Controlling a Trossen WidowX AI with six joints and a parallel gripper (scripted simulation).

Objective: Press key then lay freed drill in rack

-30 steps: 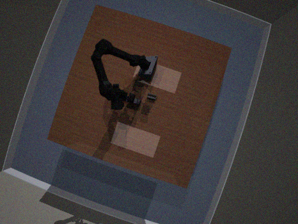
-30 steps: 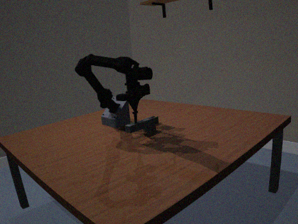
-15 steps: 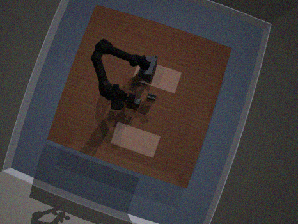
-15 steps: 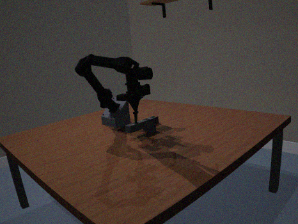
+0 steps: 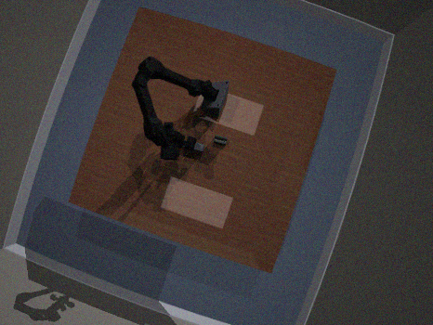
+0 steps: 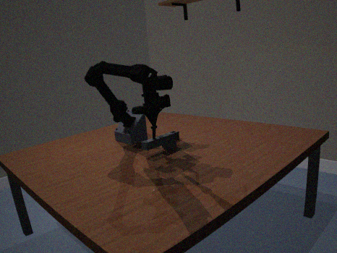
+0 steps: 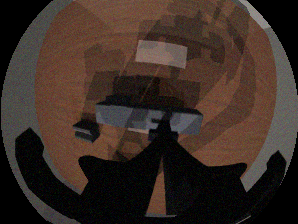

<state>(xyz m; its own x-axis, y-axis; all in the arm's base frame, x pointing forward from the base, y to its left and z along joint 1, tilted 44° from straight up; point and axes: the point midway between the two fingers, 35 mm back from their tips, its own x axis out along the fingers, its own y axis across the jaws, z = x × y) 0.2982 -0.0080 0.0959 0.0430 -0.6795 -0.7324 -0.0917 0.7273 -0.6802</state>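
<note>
My gripper tip is now 3 cm above the dark key. Also, from my gripper tip: drill: 1 cm behind, 5 cm to the left, 8 cm below; grey rack: 10 cm behind, 19 cm to the left, 11 cm below.
</note>
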